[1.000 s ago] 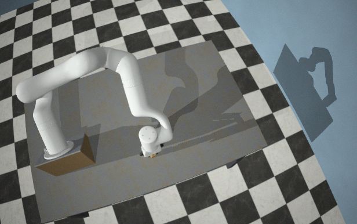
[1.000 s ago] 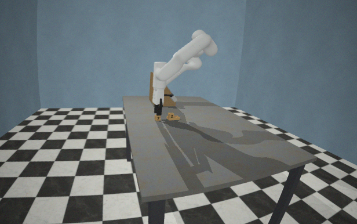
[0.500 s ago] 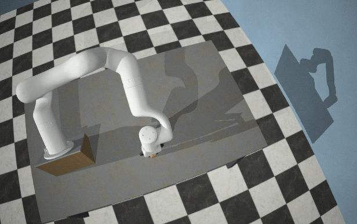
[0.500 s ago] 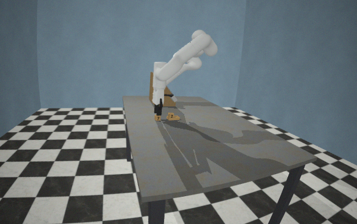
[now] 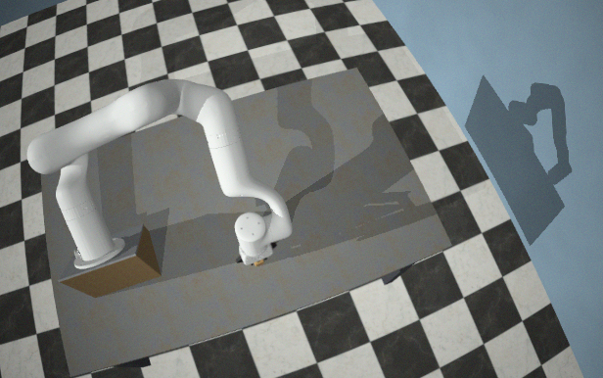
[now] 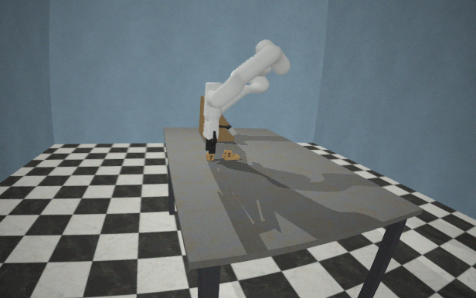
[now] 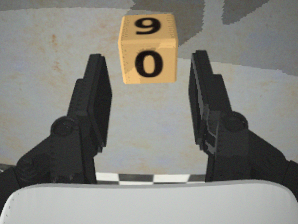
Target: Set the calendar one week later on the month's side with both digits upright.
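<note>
My hand is 10 mm short of the tray, 110 mm to the right of it and 50 mm above it.
</note>
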